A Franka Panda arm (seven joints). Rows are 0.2 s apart.
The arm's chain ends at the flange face. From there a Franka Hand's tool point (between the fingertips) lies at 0.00 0.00 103.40 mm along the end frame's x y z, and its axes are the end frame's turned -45 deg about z.
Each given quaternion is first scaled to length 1.
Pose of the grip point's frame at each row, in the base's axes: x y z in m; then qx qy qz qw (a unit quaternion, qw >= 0):
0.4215, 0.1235, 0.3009, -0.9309, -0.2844, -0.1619, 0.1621
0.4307, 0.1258, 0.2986, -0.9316, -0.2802, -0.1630, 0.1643
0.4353, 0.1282, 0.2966, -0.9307, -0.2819, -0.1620, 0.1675
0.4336, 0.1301, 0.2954, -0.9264, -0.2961, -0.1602, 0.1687
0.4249, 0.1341, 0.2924, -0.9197, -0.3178, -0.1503, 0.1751
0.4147, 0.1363, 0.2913, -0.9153, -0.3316, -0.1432, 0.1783
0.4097, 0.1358, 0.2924, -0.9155, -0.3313, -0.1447, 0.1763
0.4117, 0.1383, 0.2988, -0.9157, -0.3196, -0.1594, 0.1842
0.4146, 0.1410, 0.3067, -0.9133, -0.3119, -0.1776, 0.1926
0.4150, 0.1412, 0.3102, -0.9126, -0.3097, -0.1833, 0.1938
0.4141, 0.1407, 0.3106, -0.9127, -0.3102, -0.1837, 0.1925
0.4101, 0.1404, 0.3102, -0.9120, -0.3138, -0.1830, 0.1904
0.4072, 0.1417, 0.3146, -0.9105, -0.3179, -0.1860, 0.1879
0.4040, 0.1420, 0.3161, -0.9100, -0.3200, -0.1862, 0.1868
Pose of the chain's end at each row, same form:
0.3999, 0.0828, 0.3934, -0.9689, 0.0935, -0.0875, 0.2117
0.4088, 0.0847, 0.3909, -0.9679, 0.0976, -0.0877, 0.2142
0.4139, 0.0865, 0.3888, -0.9677, 0.0957, -0.0856, 0.2167
0.4132, 0.0880, 0.3876, -0.9692, 0.0810, -0.0834, 0.2172
0.4078, 0.0909, 0.3848, -0.9713, 0.0583, -0.0718, 0.2193
0.3998, 0.0927, 0.3839, -0.9725, 0.0439, -0.0641, 0.2195
0.3944, 0.0925, 0.3850, -0.9726, 0.0443, -0.0662, 0.2183
0.3937, 0.0929, 0.3899, -0.9683, 0.0552, -0.0768, 0.2312
0.3935, 0.0932, 0.3959, -0.9631, 0.0613, -0.0904, 0.2459
0.3928, 0.0929, 0.3989, -0.9617, 0.0631, -0.0952, 0.2492
0.3918, 0.0926, 0.3994, -0.9619, 0.0627, -0.0960, 0.2481
0.3879, 0.0926, 0.3992, -0.9627, 0.0591, -0.0962, 0.2459
0.3845, 0.0941, 0.4035, -0.9629, 0.0547, -0.0999, 0.2448
0.3813, 0.0945, 0.4051, -0.9632, 0.0526, -0.1005, 0.2438

